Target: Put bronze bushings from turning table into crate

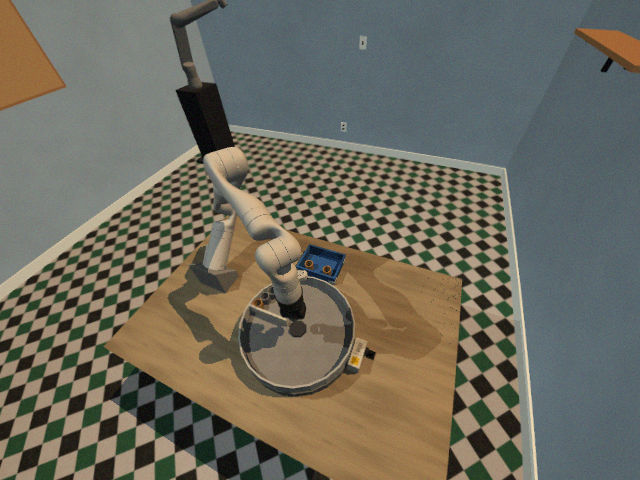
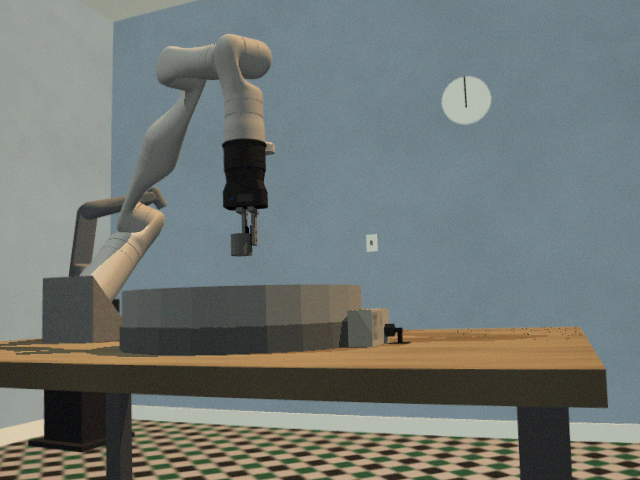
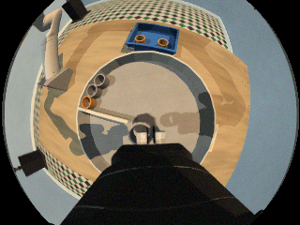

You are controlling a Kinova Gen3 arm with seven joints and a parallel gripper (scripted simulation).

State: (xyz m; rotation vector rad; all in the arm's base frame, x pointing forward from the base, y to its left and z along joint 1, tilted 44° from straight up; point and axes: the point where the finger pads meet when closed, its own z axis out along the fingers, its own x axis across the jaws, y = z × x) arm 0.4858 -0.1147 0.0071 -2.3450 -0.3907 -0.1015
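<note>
Now: the grey turning table 10 mm behind my hand and 140 mm below it. The rest, counted from my hand: blue crate 80 mm behind, 330 mm to the left, 170 mm below.
</note>
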